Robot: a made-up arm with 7 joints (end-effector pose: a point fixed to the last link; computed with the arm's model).
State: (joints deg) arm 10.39 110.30 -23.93 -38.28 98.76 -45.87 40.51
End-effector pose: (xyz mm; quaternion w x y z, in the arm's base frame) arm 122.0 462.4 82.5 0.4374 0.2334 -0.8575 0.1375
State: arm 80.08 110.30 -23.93 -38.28 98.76 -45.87 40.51
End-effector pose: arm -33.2 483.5 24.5 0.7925 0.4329 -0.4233 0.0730
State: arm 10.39 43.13 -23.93 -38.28 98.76 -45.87 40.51
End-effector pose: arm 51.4 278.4 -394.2 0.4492 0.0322 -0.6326 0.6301
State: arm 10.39 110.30 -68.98 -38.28 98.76 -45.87 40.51
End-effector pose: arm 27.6 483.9 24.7 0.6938 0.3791 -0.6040 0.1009
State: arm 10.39 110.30 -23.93 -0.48 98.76 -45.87 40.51
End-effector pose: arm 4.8 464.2 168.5 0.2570 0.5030 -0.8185 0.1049
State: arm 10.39 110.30 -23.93 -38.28 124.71 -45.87 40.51
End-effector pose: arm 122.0 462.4 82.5 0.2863 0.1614 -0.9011 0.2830
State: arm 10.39 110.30 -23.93 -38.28 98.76 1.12 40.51
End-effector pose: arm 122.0 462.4 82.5 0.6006 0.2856 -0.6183 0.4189
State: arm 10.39 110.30 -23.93 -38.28 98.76 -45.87 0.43
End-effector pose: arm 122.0 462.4 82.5 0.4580 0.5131 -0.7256 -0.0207
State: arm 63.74 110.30 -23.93 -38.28 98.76 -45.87 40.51
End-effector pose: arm 8.2 484.8 21.1 0.7315 0.3982 -0.5459 0.0915
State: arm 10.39 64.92 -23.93 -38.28 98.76 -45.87 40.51
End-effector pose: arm 65.7 399.8 -267.2 0.4627 0.1022 -0.7341 0.4863
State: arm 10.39 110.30 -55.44 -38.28 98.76 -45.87 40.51
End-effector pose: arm 60.7 480.3 34.4 0.6263 0.3405 -0.6920 0.1138
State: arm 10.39 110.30 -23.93 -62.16 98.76 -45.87 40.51
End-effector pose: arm 177.7 415.9 24.7 0.5281 0.0481 -0.8344 0.1506
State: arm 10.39 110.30 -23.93 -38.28 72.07 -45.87 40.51
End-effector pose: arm 122.0 462.4 82.5 0.5693 0.2950 -0.7671 -0.0194
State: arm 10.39 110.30 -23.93 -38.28 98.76 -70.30 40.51
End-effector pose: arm 122.0 462.4 82.5 0.3216 0.1901 -0.9274 -0.0211
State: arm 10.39 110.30 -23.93 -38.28 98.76 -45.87 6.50
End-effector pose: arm 122.0 462.4 82.5 0.4584 0.4740 -0.7518 0.0035
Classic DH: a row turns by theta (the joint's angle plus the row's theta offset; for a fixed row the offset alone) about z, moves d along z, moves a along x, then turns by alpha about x. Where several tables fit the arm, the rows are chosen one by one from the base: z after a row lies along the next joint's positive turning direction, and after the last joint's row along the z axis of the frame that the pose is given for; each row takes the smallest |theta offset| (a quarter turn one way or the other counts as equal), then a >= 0, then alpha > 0; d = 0 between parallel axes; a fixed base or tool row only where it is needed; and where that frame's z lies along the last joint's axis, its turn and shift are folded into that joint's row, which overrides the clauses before.
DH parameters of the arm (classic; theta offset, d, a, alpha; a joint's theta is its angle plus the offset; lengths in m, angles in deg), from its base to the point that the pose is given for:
base (fixed): 0 0 0 -70
joint 1: 90 0 0 90
joint 2: 70 0 0 -90
joint 3: -90 -0.2709 0.0304 -90
joint 4: 0 0 -0.027 90
joint 5: 0 -0.2227 0 -90
joint 6: 0 0 0 90
joint 7: 0 0 0 0

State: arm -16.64 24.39 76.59 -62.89 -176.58 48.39 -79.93
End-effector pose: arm 156.6 345.0 -245.7 0.0815 0.2655 0.8934 -0.3532
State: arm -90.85 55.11 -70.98 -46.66 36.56 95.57 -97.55
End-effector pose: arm 456.3 91.6 100.8 0.5413 0.3956 0.3037 -0.6769
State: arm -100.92 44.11 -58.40 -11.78 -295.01 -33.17 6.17
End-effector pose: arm 455.1 114.6 163.2 0.3163 0.0790 -0.9444 -0.0426
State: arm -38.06 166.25 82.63 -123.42 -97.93 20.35 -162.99
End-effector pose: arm -142.7 -168.7 183.7 0.2359 -0.0353 0.5042 0.8300
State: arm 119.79 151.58 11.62 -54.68 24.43 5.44 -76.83
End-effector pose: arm 172.9 381.4 -202.5 0.0511 -0.0181 -0.3760 0.9250
